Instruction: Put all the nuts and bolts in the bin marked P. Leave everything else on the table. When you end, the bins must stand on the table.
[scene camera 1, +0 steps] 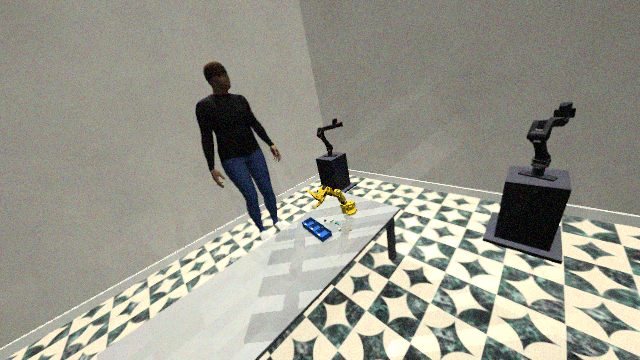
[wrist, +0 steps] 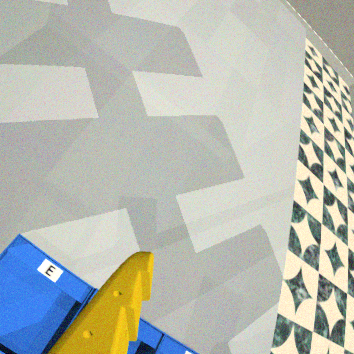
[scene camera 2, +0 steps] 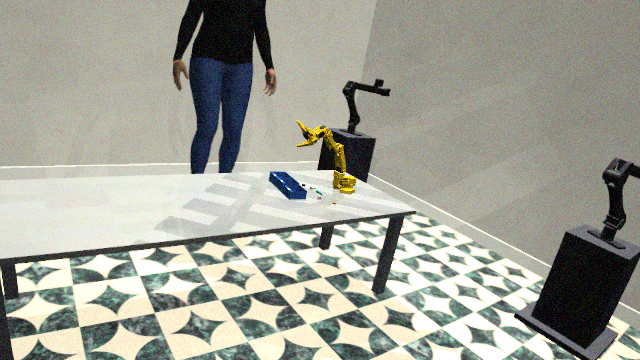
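Seen in the pictures: hand at its tool point: (scene camera 1: 313, 208) (wrist: 151, 269) (scene camera 2: 297, 145); arm's base at its link origin: (scene camera 1: 348, 212) (scene camera 2: 340, 190).
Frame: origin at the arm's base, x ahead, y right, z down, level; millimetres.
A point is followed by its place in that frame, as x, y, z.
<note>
A blue bin block (scene camera 1: 327, 237) {307, -70, -12} (scene camera 2: 298, 195) {306, -68, -19} (wrist: 22, 280) {317, -37, -7} with a row of compartments stands on the table. In the wrist view one compartment bears the label E; the mark P cannot be read in any view. Small loose parts lie between the block and the arm's base: a dark one (scene camera 1: 325, 220) {173, 84, -7} (scene camera 2: 303, 185) {176, 83, -4}, a thin grey one (scene camera 2: 312, 188) {151, 39, -4}, a green one (scene camera 1: 336, 223) {153, -13, -4} (scene camera 2: 319, 192) {155, -26, -8}, a grey one (scene camera 1: 340, 229) {195, -90, -11} (scene camera 2: 319, 198) {198, -88, -5} and a yellowish one (scene camera 1: 350, 229) {156, -148, -8} (scene camera 2: 335, 202) {150, -149, -7}. They are too small to identify surely. My yellow gripper (scene camera 1: 312, 199) {324, -19, -238} (scene camera 2: 298, 133) {324, -19, -238} is fully open and empty, raised above the table near the block.
The long pale table (scene camera 1: 210, 300) {1029, 139, 0} (scene camera 2: 100, 210) {1129, -39, 0} carries the arm's base (scene camera 1: 348, 207) {1, -15, -57} (scene camera 2: 344, 183) {-1, -17, -44} near one end. A person (scene camera 1: 230, 125) (scene camera 2: 222, 50) stands behind the table. Two black arms on dark pedestals (scene camera 1: 532, 215) (scene camera 2: 582, 285) stand off the table.
</note>
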